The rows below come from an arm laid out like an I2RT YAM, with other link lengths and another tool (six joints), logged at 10 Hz.
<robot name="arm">
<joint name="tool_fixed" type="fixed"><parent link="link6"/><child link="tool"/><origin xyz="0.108 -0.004 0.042" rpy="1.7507 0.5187 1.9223"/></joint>
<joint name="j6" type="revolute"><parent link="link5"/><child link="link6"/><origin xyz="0.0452 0 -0.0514" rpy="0 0 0"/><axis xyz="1 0 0"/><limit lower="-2.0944" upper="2.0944"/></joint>
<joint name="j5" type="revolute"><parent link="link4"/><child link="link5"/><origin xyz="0.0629 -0.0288 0.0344" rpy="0 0 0"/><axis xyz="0 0 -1"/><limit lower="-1.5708" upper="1.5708"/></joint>
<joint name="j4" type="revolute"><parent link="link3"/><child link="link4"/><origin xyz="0.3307 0.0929 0.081" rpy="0 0 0"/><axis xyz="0 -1 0"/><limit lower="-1.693" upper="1.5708"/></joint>
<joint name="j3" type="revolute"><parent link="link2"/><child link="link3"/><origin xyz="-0.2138 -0.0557 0" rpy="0 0 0"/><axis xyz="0 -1 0"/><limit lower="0" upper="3.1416"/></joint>
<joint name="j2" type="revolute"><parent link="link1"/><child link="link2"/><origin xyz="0.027 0.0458 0.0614" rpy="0 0 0"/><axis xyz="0 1 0"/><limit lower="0" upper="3.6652"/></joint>
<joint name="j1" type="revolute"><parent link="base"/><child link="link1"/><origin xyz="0 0 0.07" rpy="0 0 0"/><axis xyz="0 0 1"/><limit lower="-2.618" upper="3.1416"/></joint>
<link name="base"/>
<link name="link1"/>
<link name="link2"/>
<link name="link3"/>
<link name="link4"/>
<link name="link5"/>
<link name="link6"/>
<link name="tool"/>
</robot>
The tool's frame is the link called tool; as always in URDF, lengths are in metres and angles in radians.
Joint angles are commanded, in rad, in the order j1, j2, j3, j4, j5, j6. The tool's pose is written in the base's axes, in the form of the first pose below.
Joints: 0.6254 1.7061 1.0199 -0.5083 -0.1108 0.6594
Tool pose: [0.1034, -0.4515, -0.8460, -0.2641, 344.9, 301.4, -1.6]
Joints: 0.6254 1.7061 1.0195 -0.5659 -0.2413 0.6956
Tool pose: [0.1761, -0.4592, -0.8298, -0.2636, 323.4, 309.6, -7.6]
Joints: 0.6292 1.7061 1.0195 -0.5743 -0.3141 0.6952
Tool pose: [0.2108, -0.4496, -0.8245, -0.2714, 314.0, 318.8, -7.4]
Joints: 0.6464 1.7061 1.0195 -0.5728 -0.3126 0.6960
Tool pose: [0.2123, -0.4428, -0.8283, -0.2700, 308.8, 324.2, -7.3]
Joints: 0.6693 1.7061 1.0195 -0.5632 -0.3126 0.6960
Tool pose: [0.2135, -0.4316, -0.8333, -0.2716, 302.8, 332.4, -6.5]
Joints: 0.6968 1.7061 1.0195 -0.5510 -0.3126 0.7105
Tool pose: [0.2159, -0.4242, -0.8356, -0.2742, 295.5, 341.6, -5.8]
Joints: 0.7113 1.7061 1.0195 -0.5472 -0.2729 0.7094
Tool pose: [0.1991, -0.4222, -0.8425, -0.2689, 295.2, 341.9, -6.0]
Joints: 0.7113 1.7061 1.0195 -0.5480 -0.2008 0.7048
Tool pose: [0.1661, -0.4293, -0.8494, -0.2581, 302.6, 333.5, -6.4]
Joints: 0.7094 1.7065 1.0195 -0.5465 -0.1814 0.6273
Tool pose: [0.1521, -0.3986, -0.8687, -0.2517, 305.4, 333.9, -5.3]
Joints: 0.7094 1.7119 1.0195 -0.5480 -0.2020 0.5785
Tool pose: [0.1598, -0.3757, -0.8781, -0.2495, 302.3, 337.5, -7.0]
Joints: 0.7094 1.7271 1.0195 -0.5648 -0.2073 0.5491
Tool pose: [0.1672, -0.3666, -0.8845, -0.2351, 297.4, 335.7, -14.3]
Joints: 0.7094 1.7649 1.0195 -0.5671 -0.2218 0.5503
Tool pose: [0.1823, -0.3712, -0.8833, -0.2207, 291.2, 333.2, -30.0]
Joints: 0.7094 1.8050 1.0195 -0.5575 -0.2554 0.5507
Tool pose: [0.2037, -0.3722, -0.8799, -0.2138, 284.1, 334.0, -45.4]
